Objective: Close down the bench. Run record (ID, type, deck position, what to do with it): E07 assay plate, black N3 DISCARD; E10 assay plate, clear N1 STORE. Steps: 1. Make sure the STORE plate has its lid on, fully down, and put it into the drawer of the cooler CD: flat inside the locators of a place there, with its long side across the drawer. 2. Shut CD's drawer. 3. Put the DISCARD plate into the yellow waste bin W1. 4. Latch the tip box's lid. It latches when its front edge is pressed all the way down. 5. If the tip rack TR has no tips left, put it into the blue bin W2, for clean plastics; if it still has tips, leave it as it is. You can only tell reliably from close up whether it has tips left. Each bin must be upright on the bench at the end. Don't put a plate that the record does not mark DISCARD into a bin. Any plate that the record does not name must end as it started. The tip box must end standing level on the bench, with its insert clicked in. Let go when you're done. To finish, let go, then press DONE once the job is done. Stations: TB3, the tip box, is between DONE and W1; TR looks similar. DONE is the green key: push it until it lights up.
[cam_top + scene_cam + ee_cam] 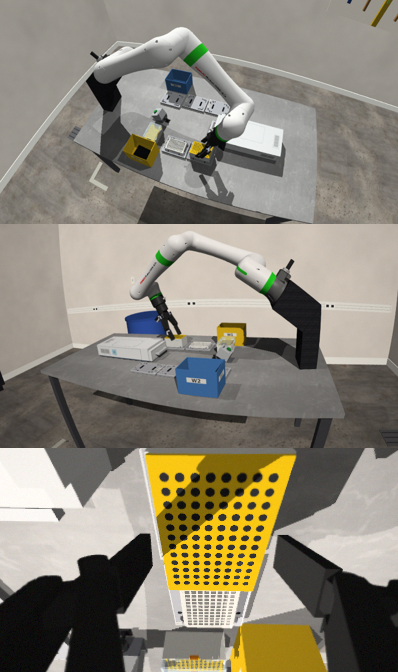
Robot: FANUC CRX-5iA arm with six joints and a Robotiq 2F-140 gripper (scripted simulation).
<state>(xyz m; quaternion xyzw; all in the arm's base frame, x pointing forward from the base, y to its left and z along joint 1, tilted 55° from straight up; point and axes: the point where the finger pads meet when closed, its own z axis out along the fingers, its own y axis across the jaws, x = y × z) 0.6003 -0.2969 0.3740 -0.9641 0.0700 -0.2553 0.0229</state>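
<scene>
My gripper is now 1 cm past the yellow tip rack TR and 4 cm above it. Also, from my hand: clear lid: 16 cm ahead, 16 cm to the left, 6 cm below; then clear plate: 16 cm ahead, 16 cm to the left, 7 cm below; then white plate: 17 cm behind, 3 cm to the left, 7 cm below.
</scene>
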